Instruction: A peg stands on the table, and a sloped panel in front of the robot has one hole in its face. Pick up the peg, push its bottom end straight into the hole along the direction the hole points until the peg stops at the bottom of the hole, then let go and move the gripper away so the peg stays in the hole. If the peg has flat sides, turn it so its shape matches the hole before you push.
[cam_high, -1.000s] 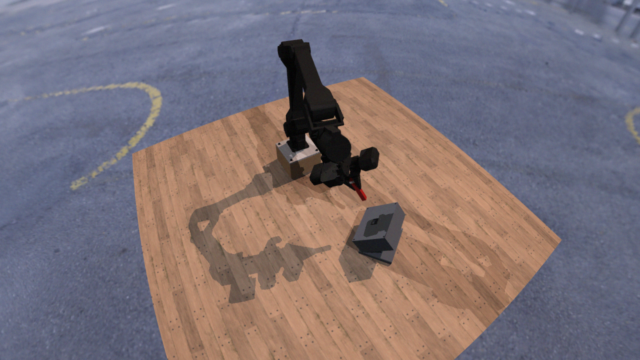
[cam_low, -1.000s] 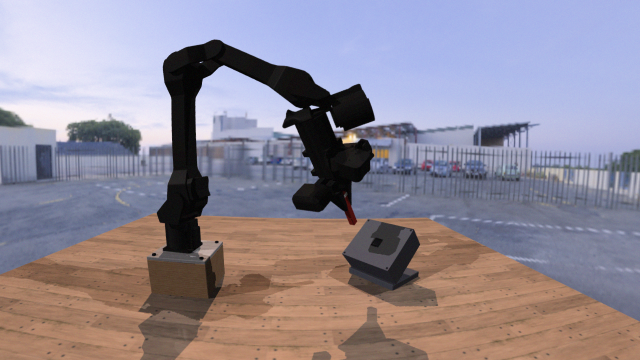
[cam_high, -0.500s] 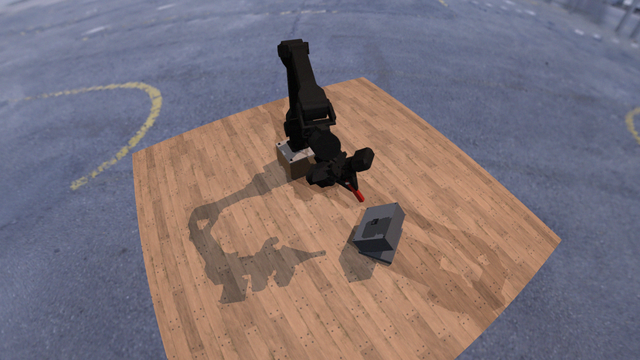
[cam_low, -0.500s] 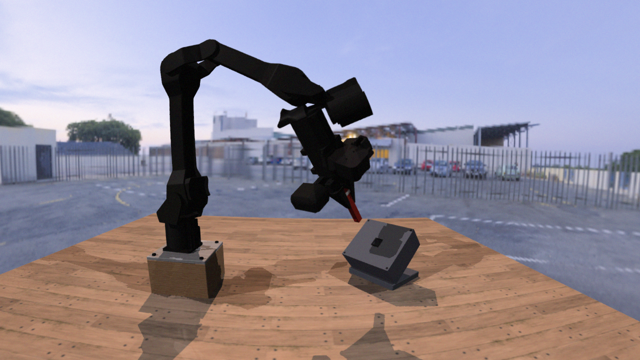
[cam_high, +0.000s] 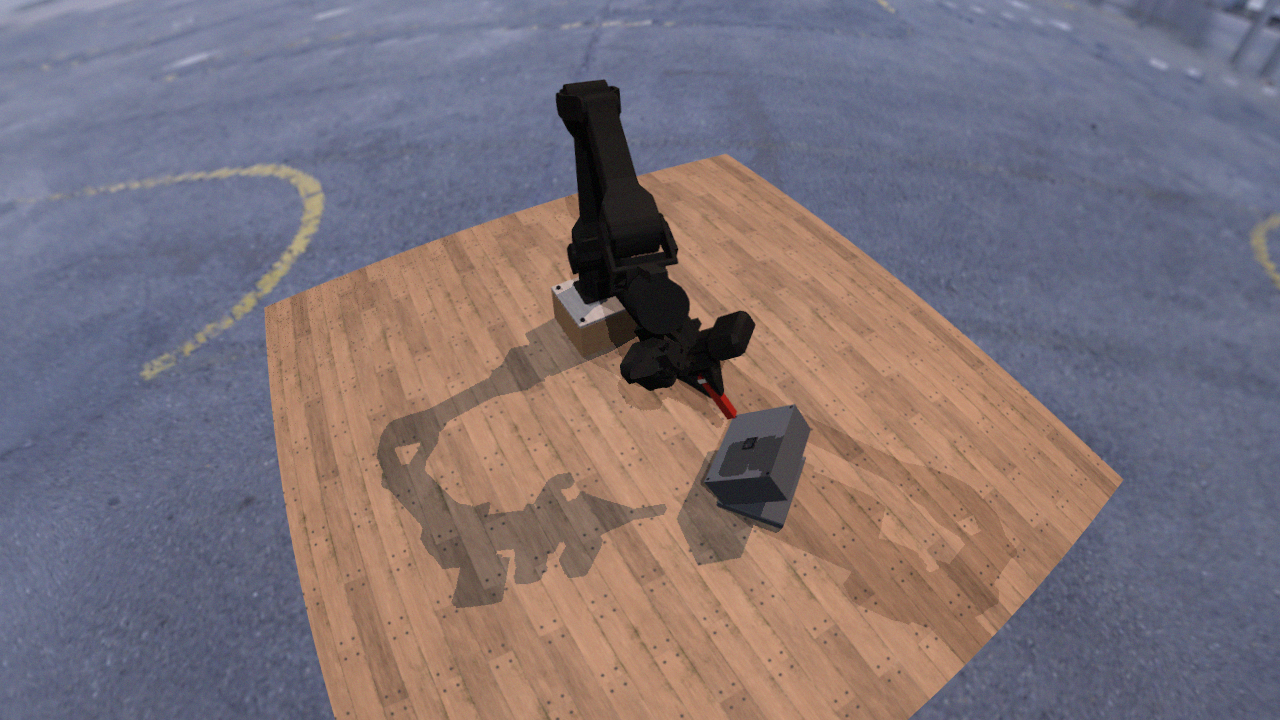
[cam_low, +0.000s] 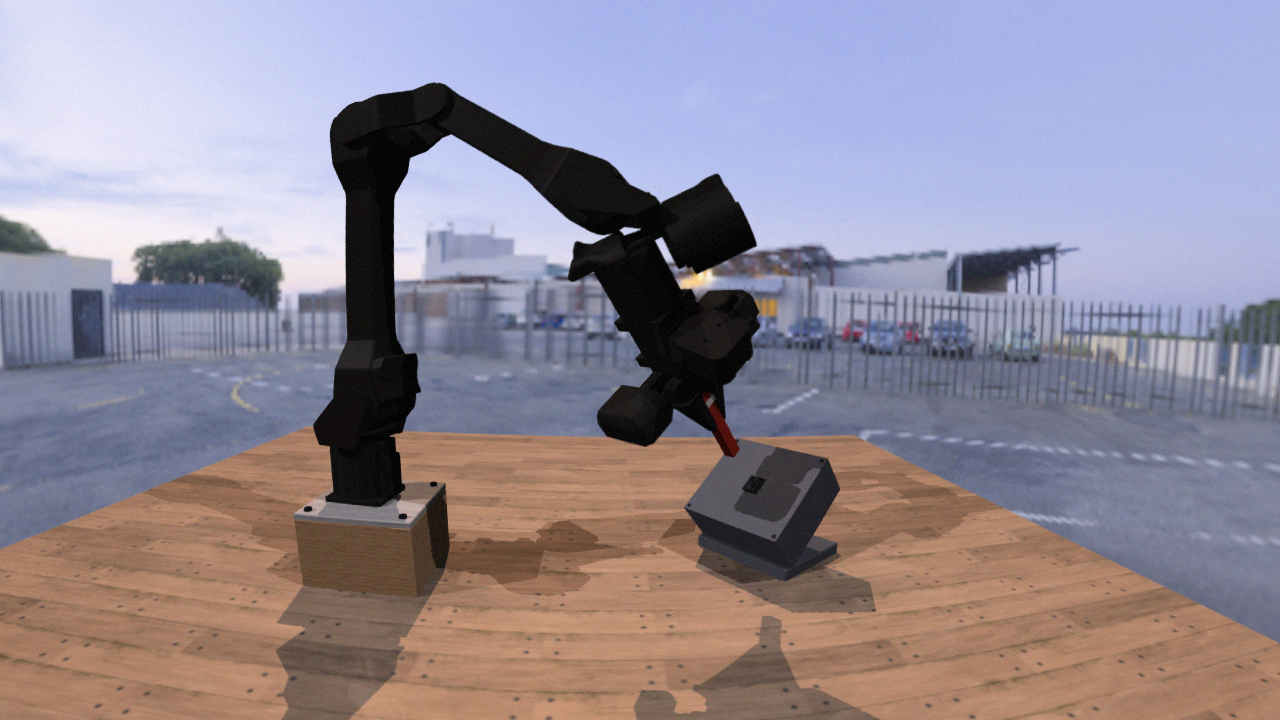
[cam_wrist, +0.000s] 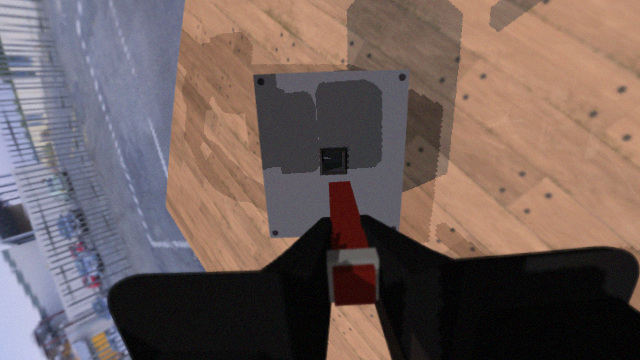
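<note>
Now: gripper tip 6 cm short of the grey sloped panel, 5 cm to the right of it and 9 cm above it. Round my gripper tip: red square peg 1 cm behind, 1 cm to the right, 1 cm above.
</note>
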